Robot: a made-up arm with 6 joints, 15 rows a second.
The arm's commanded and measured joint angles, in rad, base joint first. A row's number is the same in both.
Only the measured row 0 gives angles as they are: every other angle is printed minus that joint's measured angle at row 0.
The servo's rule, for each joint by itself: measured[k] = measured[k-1] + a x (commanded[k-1-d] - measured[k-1]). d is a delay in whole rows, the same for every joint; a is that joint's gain. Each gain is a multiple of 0.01, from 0.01 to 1. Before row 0 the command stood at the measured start. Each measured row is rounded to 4 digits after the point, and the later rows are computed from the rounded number. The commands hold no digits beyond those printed.
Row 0, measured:
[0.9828, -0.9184, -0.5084, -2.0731, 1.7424, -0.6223]
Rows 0 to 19, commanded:
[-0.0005, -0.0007, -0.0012, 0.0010, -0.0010, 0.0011]
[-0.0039, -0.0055, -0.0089, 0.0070, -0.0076, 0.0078]
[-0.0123, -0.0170, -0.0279, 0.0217, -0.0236, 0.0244]
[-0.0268, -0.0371, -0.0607, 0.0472, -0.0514, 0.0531]
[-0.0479, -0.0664, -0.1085, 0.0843, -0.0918, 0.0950]
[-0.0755, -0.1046, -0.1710, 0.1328, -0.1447, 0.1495]
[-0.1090, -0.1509, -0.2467, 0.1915, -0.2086, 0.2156]
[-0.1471, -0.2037, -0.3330, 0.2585, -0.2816, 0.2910]
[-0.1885, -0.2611, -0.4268, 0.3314, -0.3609, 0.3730]
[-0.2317, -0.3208, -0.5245, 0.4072, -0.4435, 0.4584]
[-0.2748, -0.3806, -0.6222, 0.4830, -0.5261, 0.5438]
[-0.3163, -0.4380, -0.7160, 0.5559, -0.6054, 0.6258]
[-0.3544, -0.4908, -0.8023, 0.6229, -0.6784, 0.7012]
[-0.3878, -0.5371, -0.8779, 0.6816, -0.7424, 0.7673]
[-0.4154, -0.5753, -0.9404, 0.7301, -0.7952, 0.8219]
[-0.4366, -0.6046, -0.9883, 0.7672, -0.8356, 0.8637]
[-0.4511, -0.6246, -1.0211, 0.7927, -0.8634, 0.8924]
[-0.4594, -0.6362, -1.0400, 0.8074, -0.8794, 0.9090]
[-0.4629, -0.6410, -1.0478, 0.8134, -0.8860, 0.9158]
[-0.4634, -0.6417, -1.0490, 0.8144, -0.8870, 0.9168]
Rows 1 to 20, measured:
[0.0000, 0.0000, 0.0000, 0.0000, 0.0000, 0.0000]
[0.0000, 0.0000, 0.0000, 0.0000, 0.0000, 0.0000]
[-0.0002, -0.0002, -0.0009, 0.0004, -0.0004, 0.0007]
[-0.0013, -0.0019, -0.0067, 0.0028, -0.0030, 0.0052]
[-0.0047, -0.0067, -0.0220, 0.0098, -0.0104, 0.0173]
[-0.0116, -0.0164, -0.0499, 0.0236, -0.0252, 0.0399]
[-0.0229, -0.0324, -0.0921, 0.0461, -0.0492, 0.0746]
[-0.0392, -0.0555, -0.1489, 0.0782, -0.0836, 0.1218]
[-0.0608, -0.0860, -0.2193, 0.1201, -0.1286, 0.1809]
[-0.0876, -0.1237, -0.3012, 0.1713, -0.1837, 0.2503]
[-0.1189, -0.1677, -0.3916, 0.2305, -0.2475, 0.3276]
[-0.1539, -0.2167, -0.4873, 0.2959, -0.3181, 0.4100]
[-0.1914, -0.2691, -0.5844, 0.3651, -0.3930, 0.4943]
[-0.2301, -0.3231, -0.6792, 0.4357, -0.4695, 0.5771]
[-0.2686, -0.3768, -0.7678, 0.5050, -0.5447, 0.6553]
[-0.3056, -0.4281, -0.8471, 0.5703, -0.6159, 0.7259]
[-0.3396, -0.4752, -0.9143, 0.6294, -0.6804, 0.7864]
[-0.3697, -0.5166, -0.9676, 0.6804, -0.7363, 0.8351]
[-0.3949, -0.5512, -1.0061, 0.7220, -0.7821, 0.8712]
[-0.4149, -0.5784, -1.0305, 0.7536, -0.8171, 0.8950]
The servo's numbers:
d 2
a 0.31 0.32 0.72 0.37 0.36 0.63

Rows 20 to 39, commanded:
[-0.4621, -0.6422, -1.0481, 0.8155, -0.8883, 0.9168]
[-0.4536, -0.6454, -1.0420, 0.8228, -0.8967, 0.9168]
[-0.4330, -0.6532, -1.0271, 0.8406, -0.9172, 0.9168]
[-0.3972, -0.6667, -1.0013, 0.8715, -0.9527, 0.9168]
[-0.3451, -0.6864, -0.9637, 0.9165, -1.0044, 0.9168]
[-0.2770, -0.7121, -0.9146, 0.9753, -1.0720, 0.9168]
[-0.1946, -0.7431, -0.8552, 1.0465, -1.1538, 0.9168]
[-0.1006, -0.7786, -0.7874, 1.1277, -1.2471, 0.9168]
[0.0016, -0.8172, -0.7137, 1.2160, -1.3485, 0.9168]
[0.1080, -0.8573, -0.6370, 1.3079, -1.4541, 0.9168]
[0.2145, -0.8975, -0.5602, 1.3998, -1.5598, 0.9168]
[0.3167, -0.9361, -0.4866, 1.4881, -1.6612, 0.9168]
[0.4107, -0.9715, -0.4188, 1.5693, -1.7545, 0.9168]
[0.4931, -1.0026, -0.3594, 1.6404, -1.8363, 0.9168]
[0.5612, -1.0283, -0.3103, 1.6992, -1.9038, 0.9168]
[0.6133, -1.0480, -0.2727, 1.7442, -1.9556, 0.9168]
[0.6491, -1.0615, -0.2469, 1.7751, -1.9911, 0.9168]
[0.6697, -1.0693, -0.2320, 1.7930, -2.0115, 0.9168]
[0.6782, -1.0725, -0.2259, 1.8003, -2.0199, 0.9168]
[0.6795, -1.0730, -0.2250, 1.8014, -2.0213, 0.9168]
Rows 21 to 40, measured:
[-0.4298, -0.5984, -1.0430, 0.7757, -0.8419, 0.9081]
[-0.4402, -0.6123, -1.0473, 0.7900, -0.8581, 0.9136]
[-0.4470, -0.6219, -1.0479, 0.7994, -0.8690, 0.9156]
[-0.4490, -0.6294, -1.0437, 0.8081, -0.8790, 0.9164]
[-0.4440, -0.6370, -1.0317, 0.8201, -0.8928, 0.9167]
[-0.4295, -0.6465, -1.0098, 0.8391, -0.9144, 0.9168]
[-0.4033, -0.6593, -0.9766, 0.8677, -0.9468, 0.9168]
[-0.3641, -0.6762, -0.9320, 0.9075, -0.9919, 0.9168]
[-0.3116, -0.6976, -0.8767, 0.9589, -1.0502, 0.9168]
[-0.2462, -0.7235, -0.8124, 1.0214, -1.1211, 0.9168]
[-0.1694, -0.7535, -0.7413, 1.0934, -1.2030, 0.9168]
[-0.0834, -0.7867, -0.6662, 1.1728, -1.2934, 0.9168]
[0.0089, -0.8222, -0.5899, 1.2568, -1.3893, 0.9168]
[0.1043, -0.8586, -0.5155, 1.3424, -1.4872, 0.9168]
[0.1993, -0.8947, -0.4459, 1.4264, -1.5834, 0.9168]
[0.2904, -0.9292, -0.3836, 1.5056, -1.6744, 0.9168]
[0.3743, -0.9609, -0.3308, 1.5772, -1.7570, 0.9168]
[0.4484, -0.9888, -0.2890, 1.6390, -1.8285, 0.9168]
[0.5106, -1.0121, -0.2587, 1.6894, -1.8870, 0.9168]
[0.5599, -1.0304, -0.2395, 1.7277, -1.9318, 0.9168]

